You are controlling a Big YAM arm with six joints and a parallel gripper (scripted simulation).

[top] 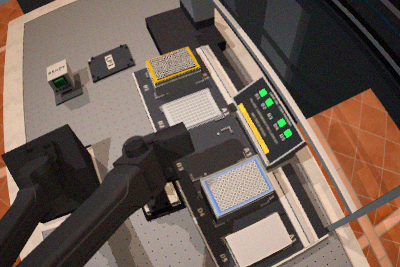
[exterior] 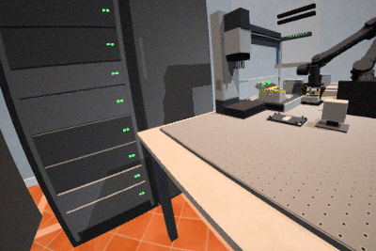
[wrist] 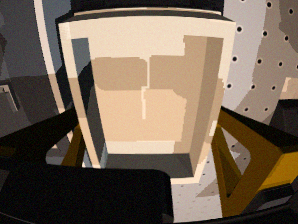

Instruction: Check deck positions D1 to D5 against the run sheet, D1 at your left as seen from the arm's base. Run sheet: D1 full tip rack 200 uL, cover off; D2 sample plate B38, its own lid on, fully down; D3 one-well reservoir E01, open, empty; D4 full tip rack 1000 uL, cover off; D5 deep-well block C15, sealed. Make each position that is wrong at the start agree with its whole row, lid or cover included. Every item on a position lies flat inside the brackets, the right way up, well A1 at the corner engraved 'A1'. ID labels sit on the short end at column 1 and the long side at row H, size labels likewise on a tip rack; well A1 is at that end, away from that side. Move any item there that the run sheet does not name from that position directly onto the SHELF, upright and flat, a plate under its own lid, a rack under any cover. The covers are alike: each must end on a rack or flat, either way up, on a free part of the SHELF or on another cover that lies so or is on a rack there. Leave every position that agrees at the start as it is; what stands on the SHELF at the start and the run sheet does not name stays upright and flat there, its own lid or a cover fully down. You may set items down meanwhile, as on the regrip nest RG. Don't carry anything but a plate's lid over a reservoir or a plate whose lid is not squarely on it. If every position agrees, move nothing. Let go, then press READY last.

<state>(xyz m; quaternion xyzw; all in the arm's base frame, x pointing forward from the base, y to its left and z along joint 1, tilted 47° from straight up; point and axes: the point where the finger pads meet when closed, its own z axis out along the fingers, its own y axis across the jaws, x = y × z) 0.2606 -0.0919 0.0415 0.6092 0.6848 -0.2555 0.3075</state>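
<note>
Now: hand 40 mm above the black regrip nest. Round my hand: one-well reservoir (10 mm below); then sealed block (180 mm ahead, 220 mm to the right, 30 mm above); then blue-framed tip rack (170 mm ahead, 90 mm to the right, 70 mm above).
</note>
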